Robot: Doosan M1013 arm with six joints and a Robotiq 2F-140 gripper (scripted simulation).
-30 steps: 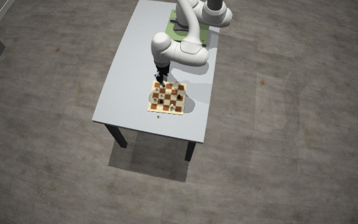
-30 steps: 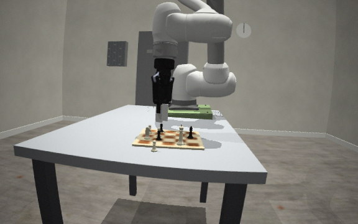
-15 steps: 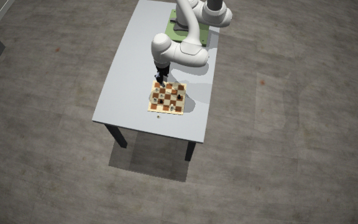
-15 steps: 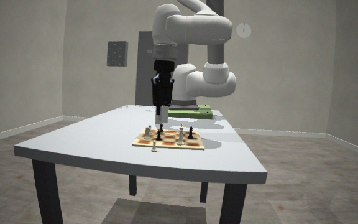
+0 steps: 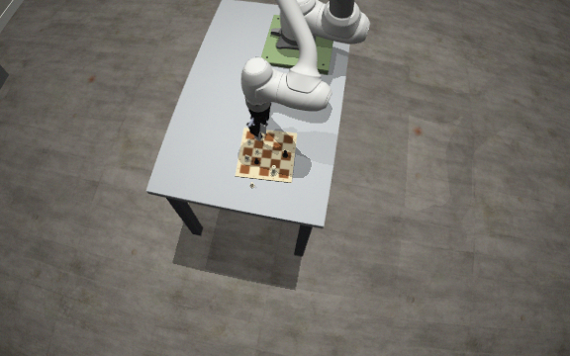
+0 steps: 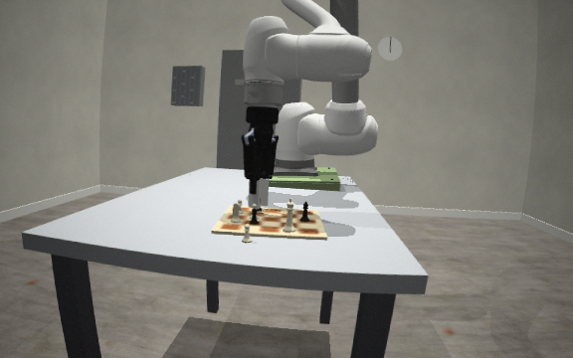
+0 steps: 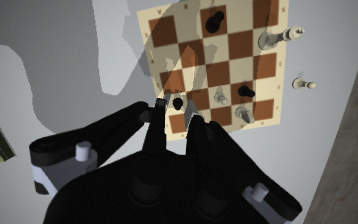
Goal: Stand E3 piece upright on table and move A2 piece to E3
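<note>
The chessboard lies 7 cm ahead of my hand, 4 cm to the left of it and 4 cm below it.
</note>
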